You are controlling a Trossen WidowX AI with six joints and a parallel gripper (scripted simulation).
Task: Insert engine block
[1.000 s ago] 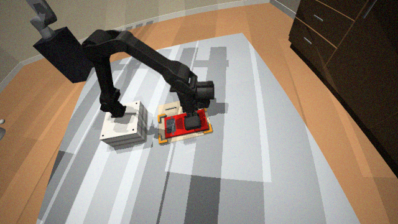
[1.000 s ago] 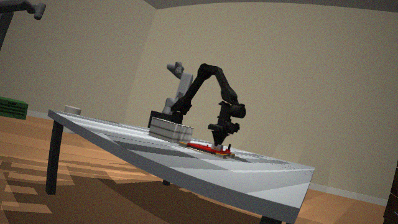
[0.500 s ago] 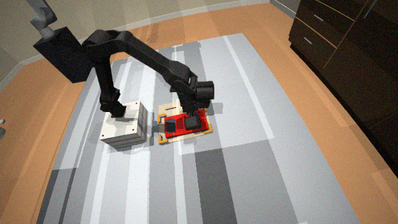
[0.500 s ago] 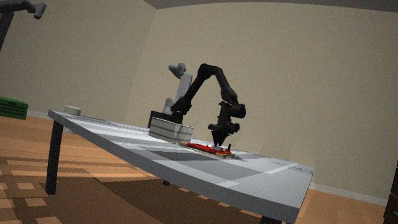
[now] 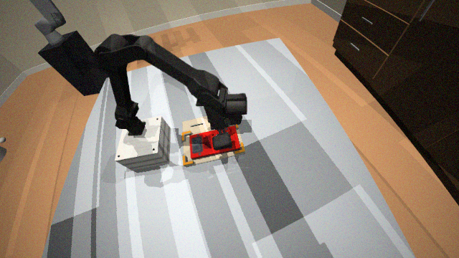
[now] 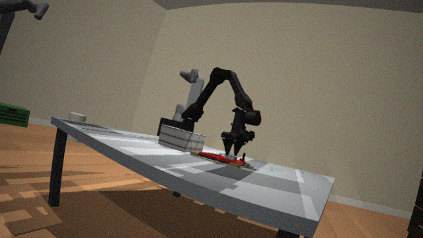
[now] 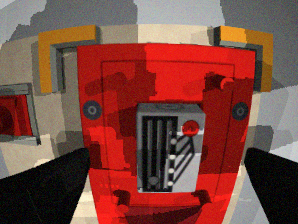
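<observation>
The grey engine block is 10 mm to the left of my gripper tip and 20 mm below it.
</observation>
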